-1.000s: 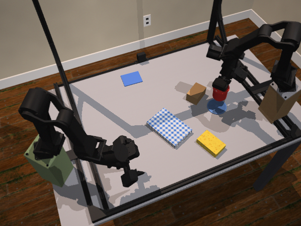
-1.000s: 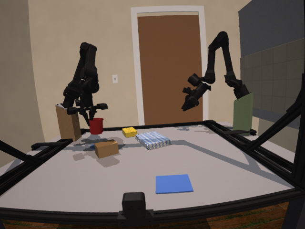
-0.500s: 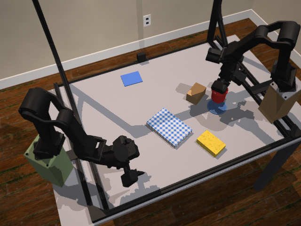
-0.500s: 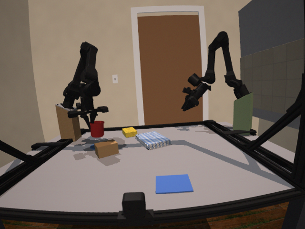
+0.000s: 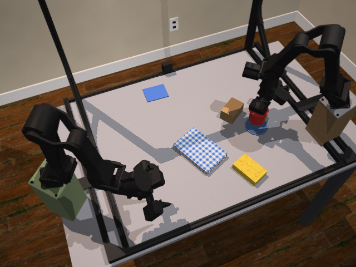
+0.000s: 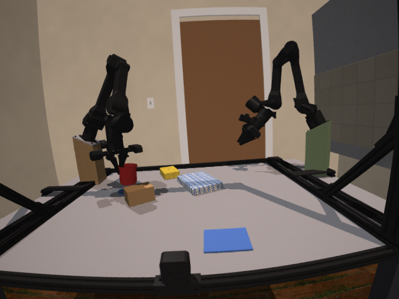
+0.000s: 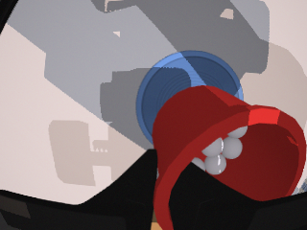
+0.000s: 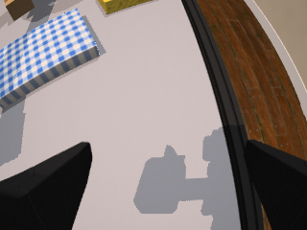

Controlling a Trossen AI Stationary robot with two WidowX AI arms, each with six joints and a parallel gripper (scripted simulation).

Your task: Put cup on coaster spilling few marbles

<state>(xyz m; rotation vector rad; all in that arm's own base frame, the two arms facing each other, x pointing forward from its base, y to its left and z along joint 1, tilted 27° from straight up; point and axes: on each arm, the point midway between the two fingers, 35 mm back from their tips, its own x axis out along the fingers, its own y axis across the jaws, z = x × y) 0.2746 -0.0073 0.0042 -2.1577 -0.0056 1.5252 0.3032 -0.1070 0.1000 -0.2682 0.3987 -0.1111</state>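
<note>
The cup is 2 cm ahead of my left hand, 2 cm to the right of it and 4 cm below it. From my left hand the other things lie so: brown box 7 cm behind, 10 cm to the right, 9 cm below; then flat blue coaster 29 cm behind, 37 cm to the right, 11 cm below.
</note>
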